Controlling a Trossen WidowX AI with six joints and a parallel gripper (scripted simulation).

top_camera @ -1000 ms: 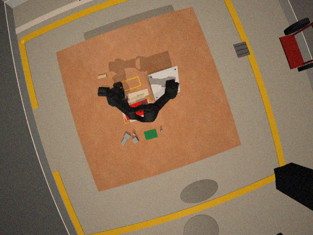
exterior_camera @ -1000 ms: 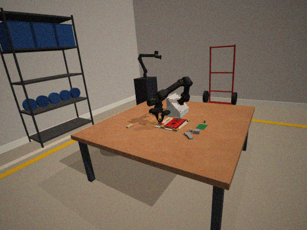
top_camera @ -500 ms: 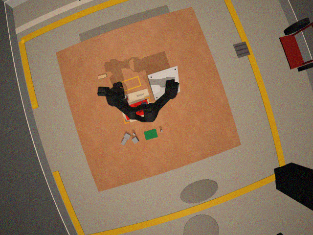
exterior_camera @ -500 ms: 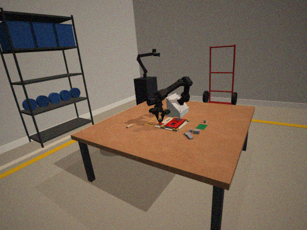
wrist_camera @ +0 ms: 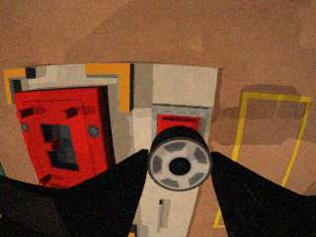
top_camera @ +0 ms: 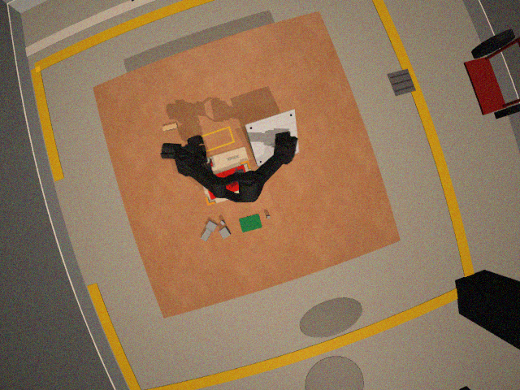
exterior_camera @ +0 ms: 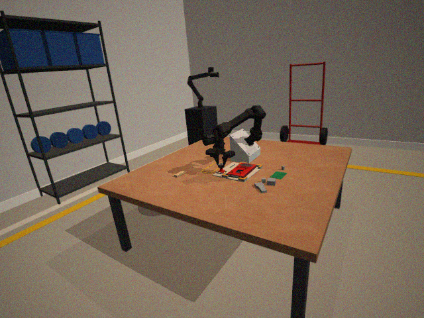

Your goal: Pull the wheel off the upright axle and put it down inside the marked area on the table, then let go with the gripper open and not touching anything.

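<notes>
The dark upright axle is 20 mm below my gripper tip. Round my gripper tip: wooden block (150 mm ahead, 230 mm to the right, 40 mm below); then green tile (130 mm behind, 330 mm to the left, 50 mm below); then wheel (right at my gripper tip).
</notes>
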